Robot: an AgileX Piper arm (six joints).
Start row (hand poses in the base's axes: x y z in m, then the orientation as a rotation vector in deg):
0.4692 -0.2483 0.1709 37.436 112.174 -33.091
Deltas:
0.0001 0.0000 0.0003 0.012 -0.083 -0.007
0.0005 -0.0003 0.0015 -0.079 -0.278 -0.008
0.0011 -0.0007 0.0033 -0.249 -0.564 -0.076
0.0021 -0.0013 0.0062 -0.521 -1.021 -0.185
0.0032 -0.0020 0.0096 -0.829 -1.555 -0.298
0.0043 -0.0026 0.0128 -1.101 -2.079 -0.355
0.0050 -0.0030 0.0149 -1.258 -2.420 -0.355
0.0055 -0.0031 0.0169 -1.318 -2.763 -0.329
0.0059 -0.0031 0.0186 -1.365 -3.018 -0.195
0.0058 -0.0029 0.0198 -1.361 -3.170 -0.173
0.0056 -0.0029 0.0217 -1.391 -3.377 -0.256
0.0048 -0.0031 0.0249 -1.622 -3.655 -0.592
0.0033 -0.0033 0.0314 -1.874 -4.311 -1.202
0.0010 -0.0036 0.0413 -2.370 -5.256 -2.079
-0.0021 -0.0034 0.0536 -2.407 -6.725 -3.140
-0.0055 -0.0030 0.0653 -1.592 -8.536 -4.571
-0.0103 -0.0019 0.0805 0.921 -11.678 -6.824
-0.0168 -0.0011 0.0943 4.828 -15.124 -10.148
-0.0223 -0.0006 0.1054 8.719 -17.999 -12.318
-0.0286 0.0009 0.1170 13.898 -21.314 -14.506
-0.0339 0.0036 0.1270 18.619 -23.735 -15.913
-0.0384 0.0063 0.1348 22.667 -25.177 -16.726
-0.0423 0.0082 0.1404 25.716 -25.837 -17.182
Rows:
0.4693 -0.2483 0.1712 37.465 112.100 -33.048
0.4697 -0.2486 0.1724 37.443 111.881 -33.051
0.4703 -0.2490 0.1742 37.455 111.531 -33.131
0.4713 -0.2496 0.1771 37.474 110.971 -33.257
0.4724 -0.2503 0.1805 37.487 110.324 -33.386
0.4735 -0.2509 0.1837 37.463 109.713 -33.450
0.4742 -0.2513 0.1858 37.423 109.332 -33.449
0.4747 -0.2514 0.1878 37.417 108.995 -33.342
0.4751 -0.2514 0.1895 37.295 108.769 -33.194
0.4750 -0.2512 0.1907 37.301 108.635 -33.112
0.4748 -0.2512 0.1926 37.400 108.411 -33.101
0.4740 -0.2514 0.1958 37.638 107.982 -33.400
0.4725 -0.2516 0.2023 38.196 107.129 -33.720
0.4702 -0.2519 0.2122 38.910 105.842 -34.297
0.4671 -0.2517 0.2245 40.160 104.202 -34.326
0.4637 -0.2513 0.2362 42.329 102.479 -33.636
0.4589 -0.2502 0.2514 46.474 99.903 -31.280
0.4524 -0.2494 0.2652 52.437 97.102 -28.099
0.4469 -0.2489 0.2763 57.102 94.985 -24.483
0.4406 -0.2474 0.2879 62.459 92.636 -19.455
0.4353 -0.2447 0.2979 66.638 91.058 -14.762
0.4308 -0.2420 0.3057 69.762 90.314 -10.750
0.4269 -0.2401 0.3113 71.930 90.148 -7.788

